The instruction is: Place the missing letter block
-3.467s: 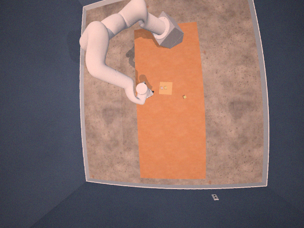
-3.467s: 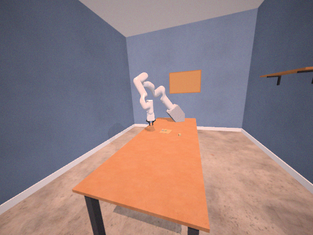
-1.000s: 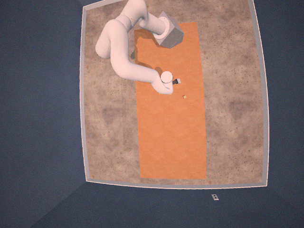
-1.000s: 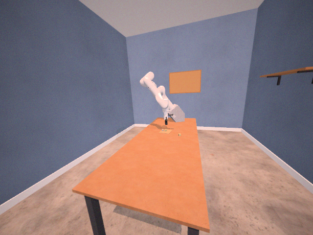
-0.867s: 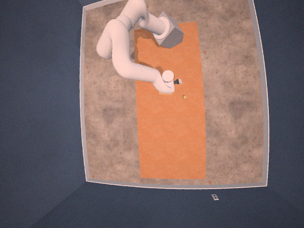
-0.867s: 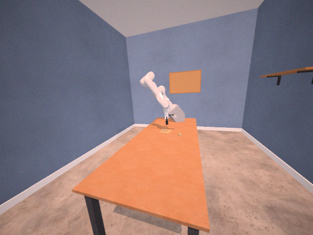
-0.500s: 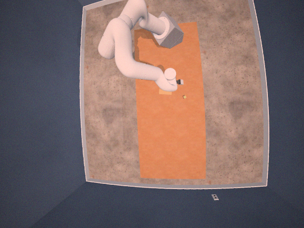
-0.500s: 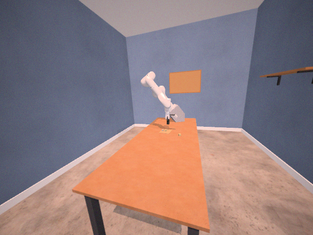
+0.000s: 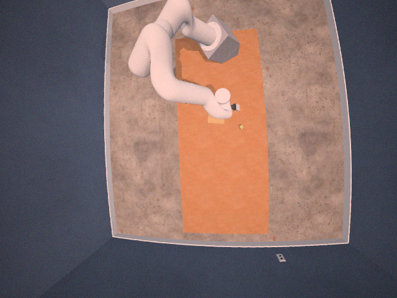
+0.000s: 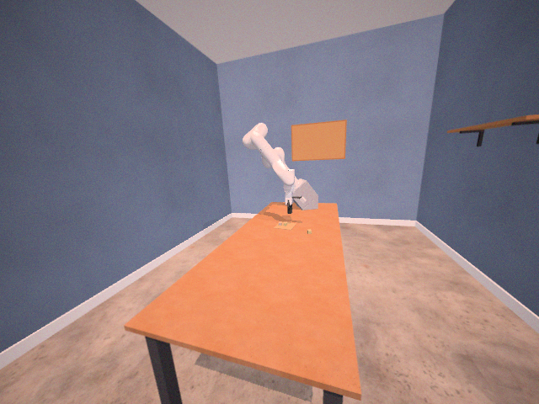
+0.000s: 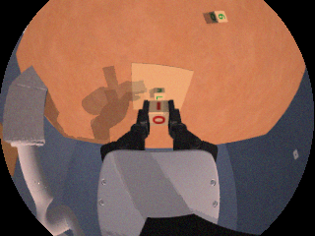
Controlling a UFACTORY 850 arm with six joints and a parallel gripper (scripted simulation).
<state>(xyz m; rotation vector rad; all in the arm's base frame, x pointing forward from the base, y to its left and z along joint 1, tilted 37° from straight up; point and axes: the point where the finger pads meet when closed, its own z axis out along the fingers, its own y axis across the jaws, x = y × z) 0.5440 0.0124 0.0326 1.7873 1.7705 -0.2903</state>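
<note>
Now: the light tan mat 120 mm below my hand and 40 mm to the right of it.
</note>
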